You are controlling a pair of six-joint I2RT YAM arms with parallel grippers.
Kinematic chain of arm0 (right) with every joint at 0, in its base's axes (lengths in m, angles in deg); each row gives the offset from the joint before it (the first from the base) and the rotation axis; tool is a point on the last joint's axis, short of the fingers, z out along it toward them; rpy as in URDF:
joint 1: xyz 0 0 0.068 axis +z
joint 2: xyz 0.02 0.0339 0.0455 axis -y
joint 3: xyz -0.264 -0.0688 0 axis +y
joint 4: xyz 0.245 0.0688 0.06 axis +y
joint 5: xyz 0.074 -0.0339 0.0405 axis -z
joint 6: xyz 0.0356 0 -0.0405 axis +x
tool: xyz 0 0 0 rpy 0 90 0
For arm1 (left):
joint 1: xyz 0 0 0.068 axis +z
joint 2: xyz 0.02 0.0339 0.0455 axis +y
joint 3: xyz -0.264 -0.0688 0 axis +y
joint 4: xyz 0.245 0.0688 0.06 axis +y
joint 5: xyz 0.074 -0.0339 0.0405 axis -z
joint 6: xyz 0.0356 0 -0.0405 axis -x
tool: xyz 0 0 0 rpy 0 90 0
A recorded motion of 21 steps. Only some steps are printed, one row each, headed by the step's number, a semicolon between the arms.
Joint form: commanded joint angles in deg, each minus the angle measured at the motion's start. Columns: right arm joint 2, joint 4, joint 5, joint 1, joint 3, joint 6; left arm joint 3, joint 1, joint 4, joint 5, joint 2, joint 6.
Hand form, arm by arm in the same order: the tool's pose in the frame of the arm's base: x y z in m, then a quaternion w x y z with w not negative. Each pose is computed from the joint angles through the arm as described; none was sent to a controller.
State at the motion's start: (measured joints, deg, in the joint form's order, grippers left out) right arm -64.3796 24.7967 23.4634 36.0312 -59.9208 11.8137; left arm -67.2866 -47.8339 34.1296 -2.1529 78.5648 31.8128
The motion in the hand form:
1: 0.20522 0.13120 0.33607 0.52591 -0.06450 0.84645 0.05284; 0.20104 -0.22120 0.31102 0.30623 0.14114 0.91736 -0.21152
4: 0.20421 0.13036 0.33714 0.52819 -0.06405 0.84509 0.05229; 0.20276 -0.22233 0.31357 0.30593 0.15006 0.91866 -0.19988
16: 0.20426 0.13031 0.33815 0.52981 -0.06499 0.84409 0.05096; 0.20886 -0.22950 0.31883 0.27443 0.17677 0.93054 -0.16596
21: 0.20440 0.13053 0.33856 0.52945 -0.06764 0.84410 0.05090; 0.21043 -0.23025 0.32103 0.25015 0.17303 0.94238 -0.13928
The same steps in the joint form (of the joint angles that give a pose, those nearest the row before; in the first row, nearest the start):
1: 1.37 -1.14 -0.50 -0.17 1.90 1.59; -2.35 -0.29 2.44 -1.12 0.90 -2.49
4: 1.70 -1.15 -0.35 -0.17 1.93 1.46; -3.80 -0.26 4.01 -1.69 1.66 -3.78
16: 1.71 -1.19 -0.23 -0.17 1.78 1.19; -9.99 -0.29 11.65 -1.61 5.68 -6.47
21: 1.64 -1.10 -0.39 -0.17 1.64 0.94; -13.38 -0.28 17.32 -2.55 7.67 -5.90

